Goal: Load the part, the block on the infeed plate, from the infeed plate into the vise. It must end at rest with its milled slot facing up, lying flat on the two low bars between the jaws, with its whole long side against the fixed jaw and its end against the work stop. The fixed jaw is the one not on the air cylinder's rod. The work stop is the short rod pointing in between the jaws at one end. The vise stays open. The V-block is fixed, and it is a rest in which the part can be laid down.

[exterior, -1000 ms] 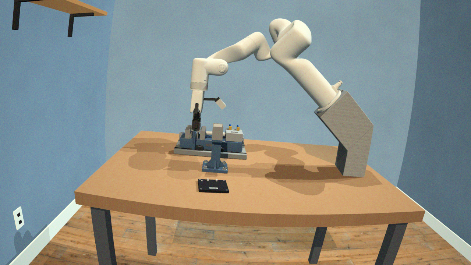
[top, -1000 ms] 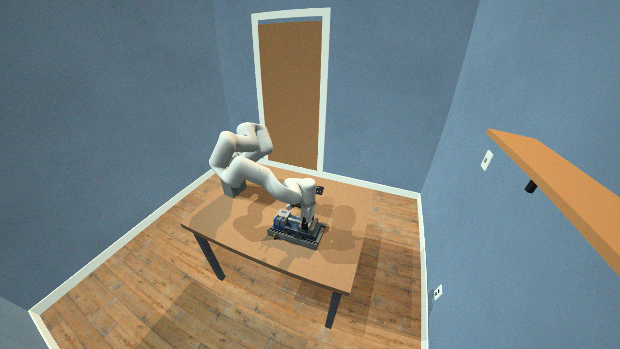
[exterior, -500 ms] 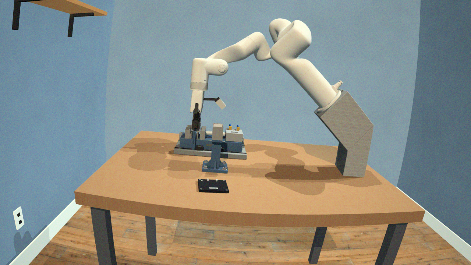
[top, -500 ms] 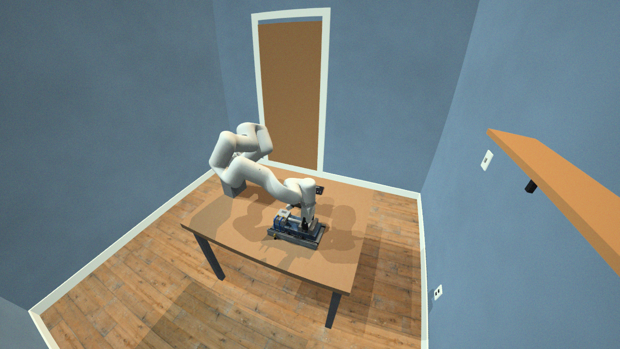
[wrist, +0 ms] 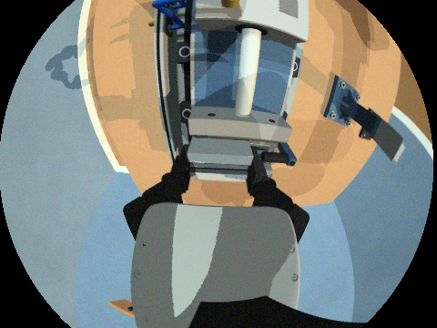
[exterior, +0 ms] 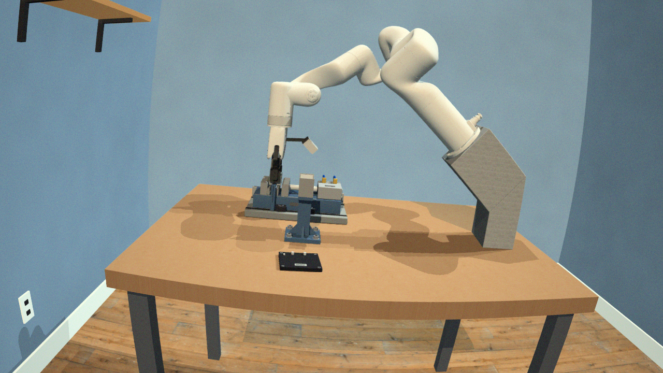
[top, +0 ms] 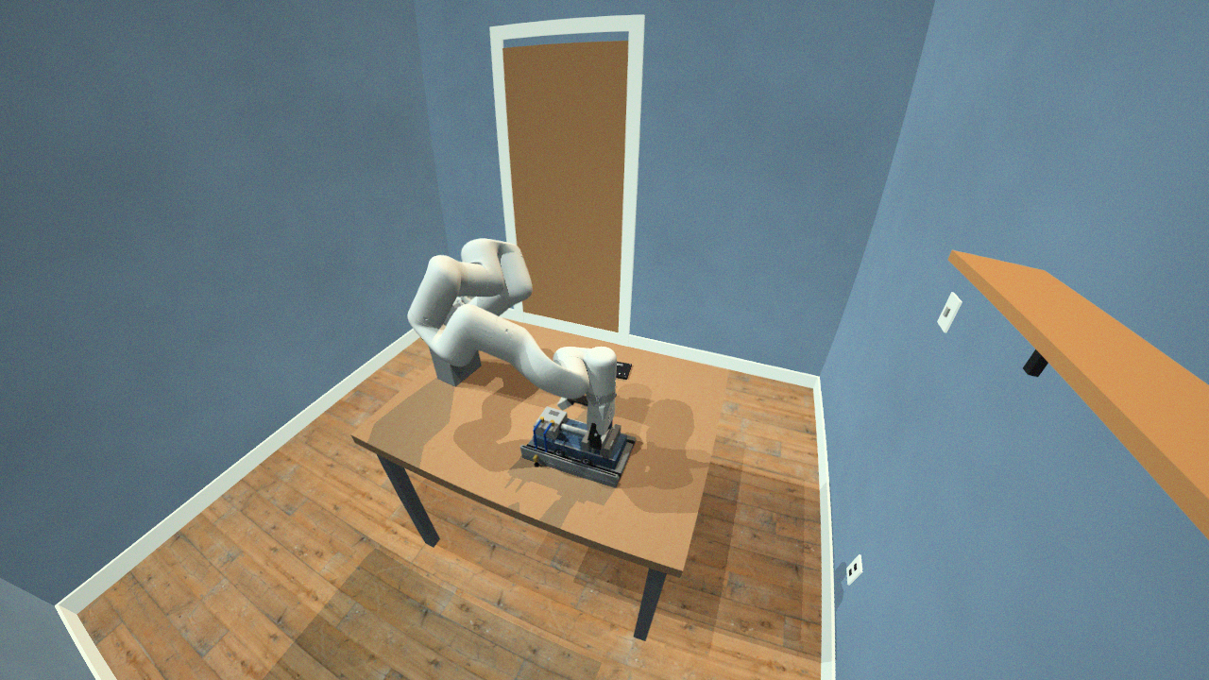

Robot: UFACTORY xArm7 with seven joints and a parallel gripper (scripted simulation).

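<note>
Right now the grey block is 10 mm below my hand. Round my hand: fixed jaw 30 mm ahead, 20 mm to the left, 30 mm below; then moving jaw 30 mm behind, 20 mm to the left, 30 mm below; then work stop 10 mm ahead, 70 mm to the left, 20 mm below.
</note>
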